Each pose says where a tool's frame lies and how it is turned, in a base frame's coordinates. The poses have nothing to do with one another.
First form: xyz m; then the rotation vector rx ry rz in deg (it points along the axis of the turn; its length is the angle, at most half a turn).
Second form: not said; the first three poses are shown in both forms.
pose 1, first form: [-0.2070, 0.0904, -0.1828, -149.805, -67.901, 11.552]
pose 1, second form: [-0.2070, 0.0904, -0.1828, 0.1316, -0.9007, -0.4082, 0.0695]
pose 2, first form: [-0.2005, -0.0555, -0.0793, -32.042, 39.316, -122.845]
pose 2, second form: [-0.2005, -0.0555, -0.0793, 0.3995, -0.2210, 0.2712, -0.8473]
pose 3, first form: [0.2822, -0.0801, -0.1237, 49.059, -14.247, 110.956]
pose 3, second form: [0.2822, -0.0801, -0.1237, 0.4837, 0.3515, -0.1021, 0.7950]
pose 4, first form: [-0.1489, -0.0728, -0.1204, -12.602, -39.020, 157.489]
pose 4, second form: [-0.1489, -0.0728, -0.1204, 0.1501, -0.0766, -0.2371, 0.9568]
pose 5, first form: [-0.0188, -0.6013, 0.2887, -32.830, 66.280, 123.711]
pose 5, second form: [-0.0188, -0.6013, 0.2887, 0.3079, -0.2167, 0.4375, 0.8166]
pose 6, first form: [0.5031, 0.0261, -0.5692, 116.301, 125.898, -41.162]
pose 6, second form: [0.5031, 0.0261, -0.5692, 0.0326, 0.6594, 0.7139, -0.2334]
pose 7, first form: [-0.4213, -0.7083, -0.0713, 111.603, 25.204, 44.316]
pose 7, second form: [-0.4213, -0.7083, -0.0713, 0.4795, 0.7982, 0.1803, 0.3170]
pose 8, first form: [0.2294, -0.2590, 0.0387, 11.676, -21.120, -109.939]
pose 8, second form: [0.2294, -0.2590, 0.0387, 0.5552, 0.0863, -0.1561, -0.8124]
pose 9, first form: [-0.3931, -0.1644, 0.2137, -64.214, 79.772, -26.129]
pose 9, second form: [-0.3931, -0.1644, 0.2137, 0.6040, -0.4842, 0.6016, -0.1970]
